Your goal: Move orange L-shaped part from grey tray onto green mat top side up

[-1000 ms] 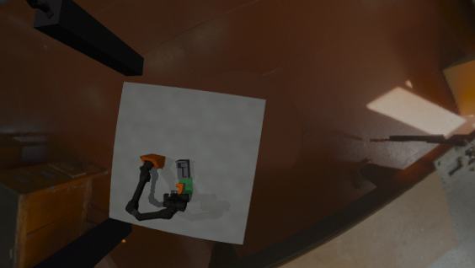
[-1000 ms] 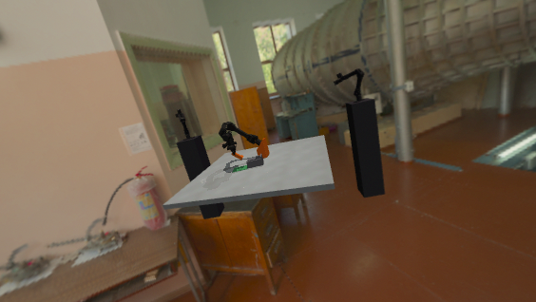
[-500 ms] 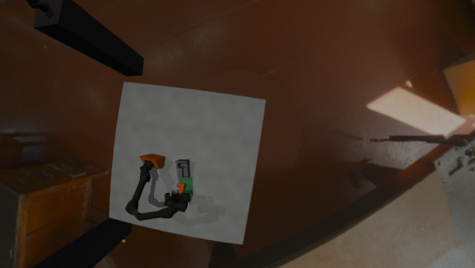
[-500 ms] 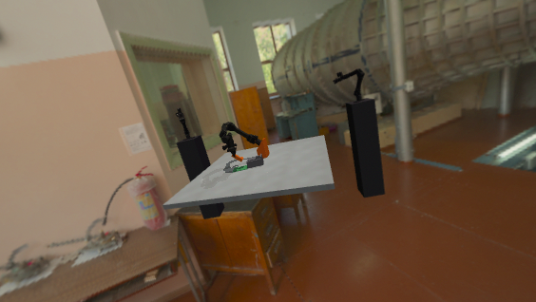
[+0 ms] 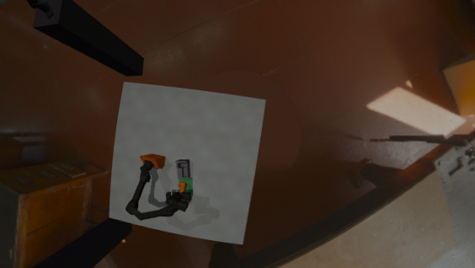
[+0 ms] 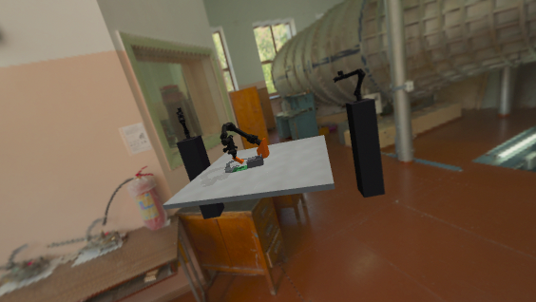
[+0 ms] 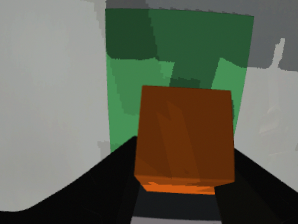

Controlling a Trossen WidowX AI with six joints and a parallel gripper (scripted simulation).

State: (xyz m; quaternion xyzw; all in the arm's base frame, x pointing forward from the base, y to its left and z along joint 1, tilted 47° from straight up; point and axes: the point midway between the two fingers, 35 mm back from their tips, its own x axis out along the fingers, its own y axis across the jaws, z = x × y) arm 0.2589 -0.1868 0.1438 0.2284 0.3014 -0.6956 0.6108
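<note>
Now: the green mat 20 mm to the left of my gripper tip and 130 mm below it. The rest, counted from my gripper tip: orange part (20 mm behind, 30 mm to the left, 30 mm below).
</note>
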